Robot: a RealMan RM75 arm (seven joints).
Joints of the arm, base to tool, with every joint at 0 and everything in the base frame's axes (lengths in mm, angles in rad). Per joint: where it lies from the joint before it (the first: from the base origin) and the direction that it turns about. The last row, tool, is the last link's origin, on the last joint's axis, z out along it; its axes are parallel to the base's.
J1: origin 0 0 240.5 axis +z
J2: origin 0 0 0 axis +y
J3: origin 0 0 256 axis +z
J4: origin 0 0 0 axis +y
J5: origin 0 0 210 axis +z
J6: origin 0 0 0 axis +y
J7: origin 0 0 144 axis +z
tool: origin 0 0 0
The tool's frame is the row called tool.
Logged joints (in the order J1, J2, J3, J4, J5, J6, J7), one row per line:
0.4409, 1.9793, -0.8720, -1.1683, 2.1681, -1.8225, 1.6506
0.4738, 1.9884, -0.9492, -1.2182, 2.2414, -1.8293, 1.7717
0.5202, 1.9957, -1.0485, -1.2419, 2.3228, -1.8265, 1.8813
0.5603, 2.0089, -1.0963, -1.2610, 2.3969, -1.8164, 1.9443
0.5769, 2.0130, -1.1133, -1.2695, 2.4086, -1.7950, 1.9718
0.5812, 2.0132, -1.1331, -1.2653, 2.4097, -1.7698, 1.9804
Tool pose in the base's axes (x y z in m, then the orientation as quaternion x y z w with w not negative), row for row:
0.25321, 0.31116, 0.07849, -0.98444, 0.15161, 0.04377, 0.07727
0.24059, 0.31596, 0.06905, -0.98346, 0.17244, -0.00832, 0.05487
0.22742, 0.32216, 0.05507, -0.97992, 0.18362, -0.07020, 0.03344
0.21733, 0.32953, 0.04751, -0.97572, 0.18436, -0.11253, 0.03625
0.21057, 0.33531, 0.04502, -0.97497, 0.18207, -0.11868, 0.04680
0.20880, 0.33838, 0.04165, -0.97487, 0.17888, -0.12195, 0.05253
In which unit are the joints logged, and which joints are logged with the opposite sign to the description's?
The joints are logged in radians. Opposite sign: J5.
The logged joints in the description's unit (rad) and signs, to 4 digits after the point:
0.4409, 1.9793, -0.8720, -1.1683, -2.1681, -1.8225, 1.6506
0.4738, 1.9884, -0.9492, -1.2182, -2.2414, -1.8293, 1.7717
0.5202, 1.9957, -1.0485, -1.2419, -2.3228, -1.8265, 1.8813
0.5603, 2.0089, -1.0963, -1.2610, -2.3969, -1.8164, 1.9443
0.5769, 2.0130, -1.1133, -1.2695, -2.4086, -1.7950, 1.9718
0.5812, 2.0132, -1.1331, -1.2653, -2.4097, -1.7698, 1.9804

